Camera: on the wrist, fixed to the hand. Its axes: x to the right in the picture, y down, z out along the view.
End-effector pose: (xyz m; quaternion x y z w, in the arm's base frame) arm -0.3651 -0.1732 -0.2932 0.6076 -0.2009 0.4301 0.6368
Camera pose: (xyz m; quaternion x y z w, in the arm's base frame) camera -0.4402 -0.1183 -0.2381 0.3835 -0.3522 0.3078 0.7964
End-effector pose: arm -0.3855 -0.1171 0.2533 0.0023 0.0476 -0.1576 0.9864
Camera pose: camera -0.3470 -0.0393 0.1889 -0.3298 0.0552 -0.1425 0.9316
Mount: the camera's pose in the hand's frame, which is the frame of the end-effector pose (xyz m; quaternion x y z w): 0.0183 0.0866 -0.0620 -0.3293 -0.0422 -0.0096 0.9432
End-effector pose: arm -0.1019 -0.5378 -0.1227 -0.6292 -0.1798 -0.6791 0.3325
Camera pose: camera -0.0885 -0.6449 -0.1289 -0.7299 0.0340 -0.6764 0.0923
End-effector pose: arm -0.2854 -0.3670 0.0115 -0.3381 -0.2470 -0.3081 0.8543
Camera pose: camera -0.1995 -0.3685 -0.0541 -0.6108 -0.1708 -0.3659 0.6811
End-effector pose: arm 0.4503 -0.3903 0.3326 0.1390 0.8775 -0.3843 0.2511
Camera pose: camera 0.4522 -0.2856 0.3061 0.0238 0.9449 -0.0818 0.3160
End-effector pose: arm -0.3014 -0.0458 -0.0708 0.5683 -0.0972 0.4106 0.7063
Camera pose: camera -0.3698 0.0190 -0.0179 0.3217 -0.2513 0.3245 0.8532
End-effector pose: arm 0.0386 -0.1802 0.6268 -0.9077 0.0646 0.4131 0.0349
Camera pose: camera 0.0841 -0.2747 0.6528 0.8509 0.0853 -0.4489 0.2593
